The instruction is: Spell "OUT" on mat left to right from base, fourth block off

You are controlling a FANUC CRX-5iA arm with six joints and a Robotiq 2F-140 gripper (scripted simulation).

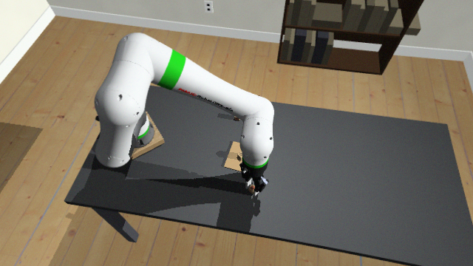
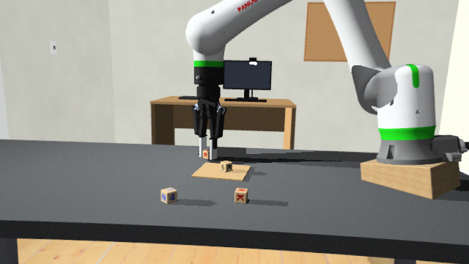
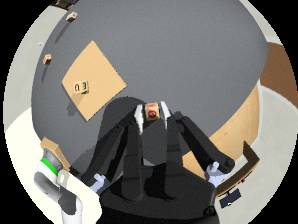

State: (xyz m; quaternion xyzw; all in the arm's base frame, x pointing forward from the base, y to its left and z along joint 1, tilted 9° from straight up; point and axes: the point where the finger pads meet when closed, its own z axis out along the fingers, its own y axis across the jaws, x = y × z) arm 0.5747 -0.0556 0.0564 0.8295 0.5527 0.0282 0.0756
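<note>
Right now the tan mat is 130 mm to the left of my hand, 90 mm behind it and 30 mm below it.
</note>
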